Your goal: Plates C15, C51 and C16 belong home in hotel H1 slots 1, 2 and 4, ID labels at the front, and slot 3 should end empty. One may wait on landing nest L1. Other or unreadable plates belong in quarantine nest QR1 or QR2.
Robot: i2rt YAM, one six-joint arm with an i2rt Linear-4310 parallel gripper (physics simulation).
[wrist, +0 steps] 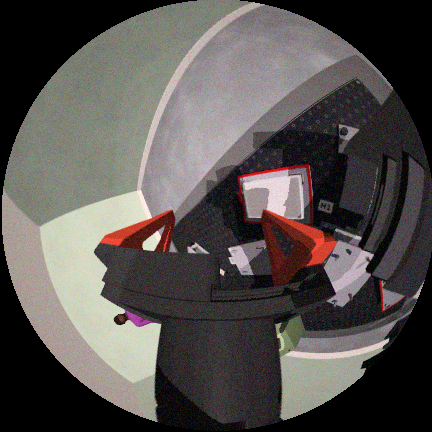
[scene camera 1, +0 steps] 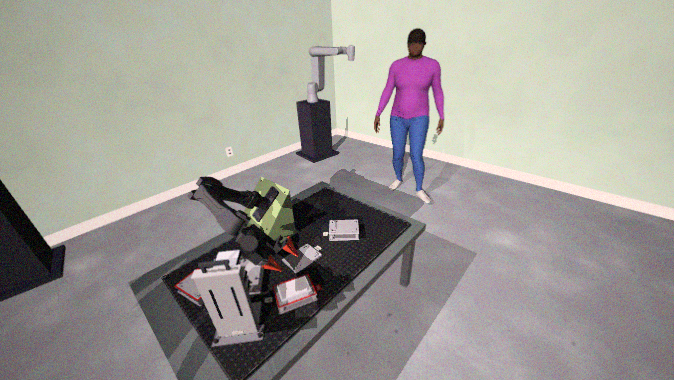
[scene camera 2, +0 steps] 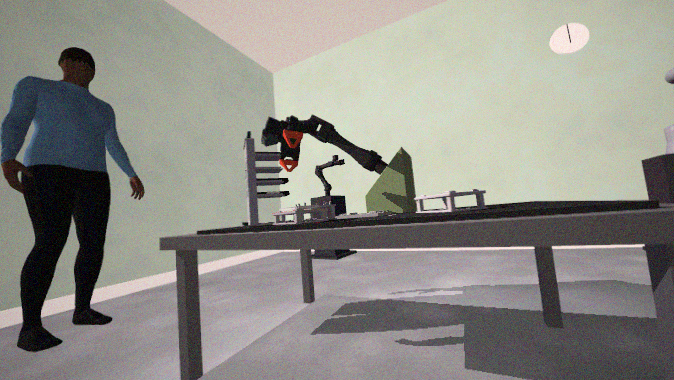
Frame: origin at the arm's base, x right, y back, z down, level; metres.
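Seen in the pictures: gripper, between the fingertips: (wrist: 217, 214) (scene camera 1: 289, 263) (scene camera 2: 290, 160); arm's base, origin of its link: (scene camera 1: 266, 204) (scene camera 2: 389, 173).
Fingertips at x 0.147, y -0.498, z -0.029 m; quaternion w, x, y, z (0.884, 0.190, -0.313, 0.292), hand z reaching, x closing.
Observation:
Offsets run from my fingertips to a thing's top centre. "spot": to the spot under its first point. Level surfaces: height alone.
My gripper (scene camera 1: 283, 256) (scene camera 2: 291, 151) (wrist: 217, 214) is open and empty, raised above the mat near the hotel's shelf side. Hotel H1 (scene camera 1: 226, 300) (scene camera 2: 252, 190) stands upright at the table's end; its H1 label {spot: dx +0.094, dy +0.079, dz +0.212 m} (wrist: 326, 206) shows in the wrist view. Which slots hold plates cannot be told. A white plate {dx -0.006, dy +0.017, dz +0.158 m} (scene camera 1: 297, 288) (wrist: 286, 195) sits on a red-rimmed nest {dx -0.006, dy +0.017, dz +0.167 m} (scene camera 1: 297, 304) (wrist: 308, 186); its ID is unreadable. A second red-rimmed nest {dx +0.301, dy +0.336, dz +0.167 m} (scene camera 1: 189, 287) is partly hidden behind the hotel. A pale nest {dx +0.110, dy +0.232, dz +0.137 m} (scene camera 1: 255, 274) (wrist: 351, 267) is beside it.
A flat grey piece {spot: dx -0.153, dy +0.172, dz +0.201 m} (scene camera 1: 303, 258) (wrist: 248, 257) lies on the black mat {dz +0.212 m} (scene camera 1: 377, 222). A raised pale nest {dx -0.439, dy +0.192, dz +0.157 m} (scene camera 1: 344, 228) (scene camera 2: 450, 201) stands farther along. A green angled block (scene camera 1: 272, 212) (scene camera 2: 395, 187) stands at the arm's base. People stand away from the table.

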